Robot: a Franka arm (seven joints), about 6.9 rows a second.
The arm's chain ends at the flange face. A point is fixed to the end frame.
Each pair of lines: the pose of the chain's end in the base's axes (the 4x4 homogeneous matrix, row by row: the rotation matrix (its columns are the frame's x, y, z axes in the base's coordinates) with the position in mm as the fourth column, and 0 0 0 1 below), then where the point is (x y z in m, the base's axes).
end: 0.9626 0.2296 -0.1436 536.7; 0.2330 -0.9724 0.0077 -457.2; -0.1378 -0.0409 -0.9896 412.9; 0 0 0 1
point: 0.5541 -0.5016 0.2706
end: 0.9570 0.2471 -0.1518 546.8; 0.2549 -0.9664 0.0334 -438.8; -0.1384 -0.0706 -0.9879 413.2; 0 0 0 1
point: 0.5638 -0.4788 0.2695
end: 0.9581 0.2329 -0.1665 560.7; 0.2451 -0.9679 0.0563 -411.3; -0.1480 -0.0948 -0.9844 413.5; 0 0 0 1
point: 0.5750 -0.4485 0.2688
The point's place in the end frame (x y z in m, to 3 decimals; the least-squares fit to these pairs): 0.026 0.053 0.138
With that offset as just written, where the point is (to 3 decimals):
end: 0.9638 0.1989 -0.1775 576.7; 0.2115 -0.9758 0.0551 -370.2; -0.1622 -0.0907 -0.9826 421.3; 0 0 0 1
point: 0.588 -0.409 0.277
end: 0.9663 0.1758 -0.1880 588.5; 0.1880 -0.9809 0.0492 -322.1; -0.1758 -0.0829 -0.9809 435.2; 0 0 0 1
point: 0.597 -0.362 0.291
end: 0.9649 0.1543 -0.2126 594.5; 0.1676 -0.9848 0.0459 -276.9; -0.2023 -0.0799 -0.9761 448.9; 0 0 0 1
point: 0.598 -0.318 0.305
